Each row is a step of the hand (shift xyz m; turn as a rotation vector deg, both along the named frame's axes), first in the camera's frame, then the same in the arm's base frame.
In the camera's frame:
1: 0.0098 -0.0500 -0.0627 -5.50 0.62 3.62
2: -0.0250 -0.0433 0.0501 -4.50 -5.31 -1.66
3: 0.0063 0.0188 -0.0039 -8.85 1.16 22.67
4: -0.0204 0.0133 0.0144 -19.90 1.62 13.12
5: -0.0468 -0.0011 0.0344 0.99 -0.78 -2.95
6: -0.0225 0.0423 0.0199 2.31 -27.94 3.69
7: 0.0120 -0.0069 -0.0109 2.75 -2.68 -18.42
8: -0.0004 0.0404 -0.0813 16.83 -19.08 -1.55
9: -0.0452 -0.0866 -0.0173 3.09 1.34 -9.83
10: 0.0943 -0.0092 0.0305 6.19 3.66 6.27
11: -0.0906 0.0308 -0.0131 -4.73 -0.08 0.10
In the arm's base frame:
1: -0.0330 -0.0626 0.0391 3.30 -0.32 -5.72
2: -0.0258 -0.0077 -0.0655 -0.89 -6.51 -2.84
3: 0.0109 0.0119 0.0121 2.47 9.93 -22.11
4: 0.0204 0.0058 -0.0187 11.46 -1.53 -20.91
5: 0.0226 -0.0043 -0.0533 -0.69 -1.75 2.60
6: 0.0427 0.0250 -0.0156 -23.23 -12.84 -9.75
7: -0.0109 -0.0044 0.0132 -0.52 -11.43 14.93
8: 0.0451 -0.0266 0.0742 -24.76 -3.19 5.13
9: -0.0340 -0.0852 -0.0379 0.79 -3.62 9.71
10: -0.0718 0.0633 0.0274 -2.24 9.27 -0.23
11: 0.0827 -0.0380 -0.0323 2.90 -2.49 -2.79

